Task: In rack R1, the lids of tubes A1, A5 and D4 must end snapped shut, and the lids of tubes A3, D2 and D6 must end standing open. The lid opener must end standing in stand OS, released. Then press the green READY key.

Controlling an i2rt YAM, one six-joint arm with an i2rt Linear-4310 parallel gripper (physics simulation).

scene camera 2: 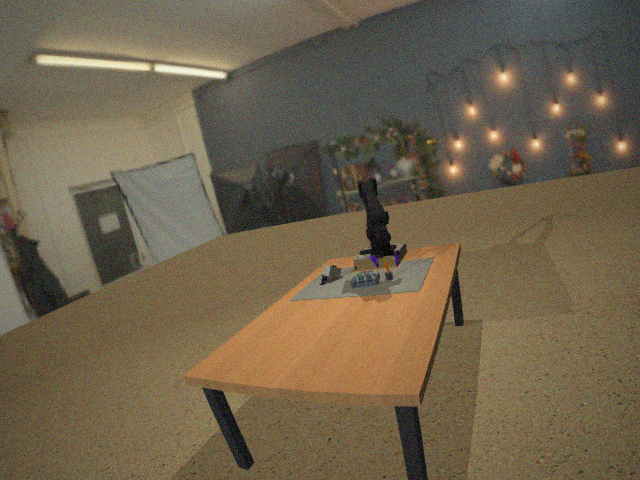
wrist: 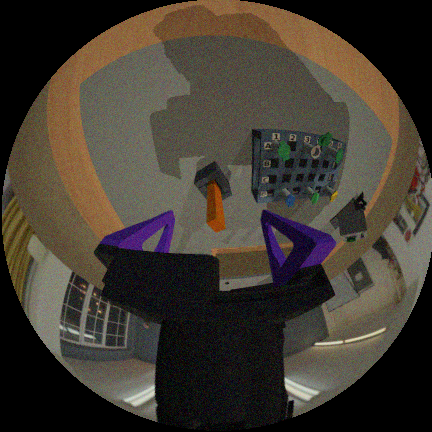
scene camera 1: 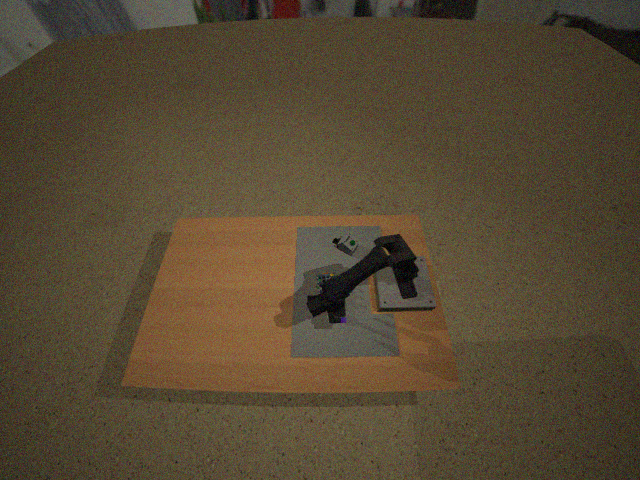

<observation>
The gripper (wrist: 217, 214) is open, holding nothing. Also in view: an orange-handled tool (wrist: 214, 211). Further things: a grey box with green button (wrist: 351, 221).
</observation>
